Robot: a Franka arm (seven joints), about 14 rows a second.
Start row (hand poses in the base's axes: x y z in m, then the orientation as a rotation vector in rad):
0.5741 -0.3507 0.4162 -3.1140 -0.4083 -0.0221
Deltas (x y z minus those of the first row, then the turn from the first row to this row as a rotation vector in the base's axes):
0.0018 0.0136 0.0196 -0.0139 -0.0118 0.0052
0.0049 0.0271 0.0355 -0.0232 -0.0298 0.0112
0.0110 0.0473 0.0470 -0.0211 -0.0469 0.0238
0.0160 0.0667 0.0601 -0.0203 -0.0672 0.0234
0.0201 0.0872 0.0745 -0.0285 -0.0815 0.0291
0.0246 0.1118 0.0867 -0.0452 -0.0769 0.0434
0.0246 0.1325 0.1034 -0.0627 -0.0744 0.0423
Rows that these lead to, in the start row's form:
0.5759 -0.3371 0.4358 3.0993 0.4148 0.0375
0.5790 -0.3236 0.4517 3.0862 0.4226 0.0632
0.5851 -0.3034 0.4632 3.0828 0.4419 0.0901
0.5901 -0.2840 0.4763 3.0800 0.4409 0.1215
0.5942 -0.2635 0.4907 3.0680 0.4483 0.1414
0.5987 -0.2389 0.5029 3.0495 0.4681 0.1303
0.5987 -0.2182 0.5196 3.0332 0.4640 0.1223

